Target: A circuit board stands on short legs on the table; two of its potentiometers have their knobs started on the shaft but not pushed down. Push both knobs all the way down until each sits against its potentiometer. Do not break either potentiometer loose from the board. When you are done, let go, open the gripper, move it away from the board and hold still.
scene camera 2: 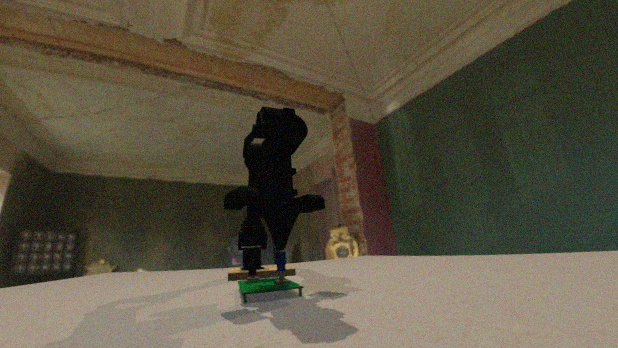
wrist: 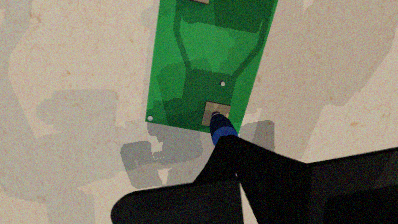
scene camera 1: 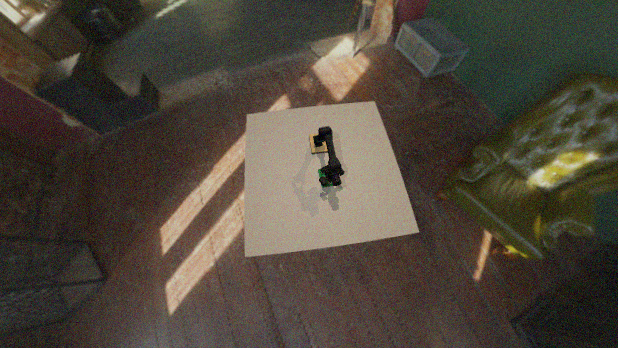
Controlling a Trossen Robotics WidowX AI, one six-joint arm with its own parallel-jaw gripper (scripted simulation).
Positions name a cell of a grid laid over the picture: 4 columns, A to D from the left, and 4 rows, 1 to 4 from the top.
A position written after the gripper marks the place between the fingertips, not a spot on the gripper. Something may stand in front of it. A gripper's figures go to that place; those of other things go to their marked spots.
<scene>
The gripper (wrist: C3) is 0.11 m from the lens. A potentiometer (wrist: C3) is 0.14 m from the lens.
</scene>
